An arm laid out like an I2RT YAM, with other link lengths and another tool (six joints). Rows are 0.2 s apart.
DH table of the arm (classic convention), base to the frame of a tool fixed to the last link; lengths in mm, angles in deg. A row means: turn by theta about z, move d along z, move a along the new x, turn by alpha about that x. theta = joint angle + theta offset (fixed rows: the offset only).
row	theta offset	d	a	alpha
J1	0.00	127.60	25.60	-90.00
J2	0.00	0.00	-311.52	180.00
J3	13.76	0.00	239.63	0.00
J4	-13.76	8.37	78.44	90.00
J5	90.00	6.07	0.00	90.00
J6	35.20	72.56	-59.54	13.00
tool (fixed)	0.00	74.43	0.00	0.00
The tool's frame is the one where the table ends.
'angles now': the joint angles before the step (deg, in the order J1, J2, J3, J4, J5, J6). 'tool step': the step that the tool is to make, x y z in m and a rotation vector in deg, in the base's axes. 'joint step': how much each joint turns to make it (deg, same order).
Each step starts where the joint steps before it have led.
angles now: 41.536 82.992 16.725 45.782 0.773 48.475
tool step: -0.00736 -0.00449 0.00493 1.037 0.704 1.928
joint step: -1.061 -3.274 -0.537 -2.586 -3.235 0.124
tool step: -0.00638 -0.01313 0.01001 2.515 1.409 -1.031
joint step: -0.830 -5.535 -0.365 -4.493 -0.779 2.733
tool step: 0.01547 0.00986 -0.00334 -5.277 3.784 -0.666
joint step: -0.122 0.858 7.316 -12.799 1.143 -1.316
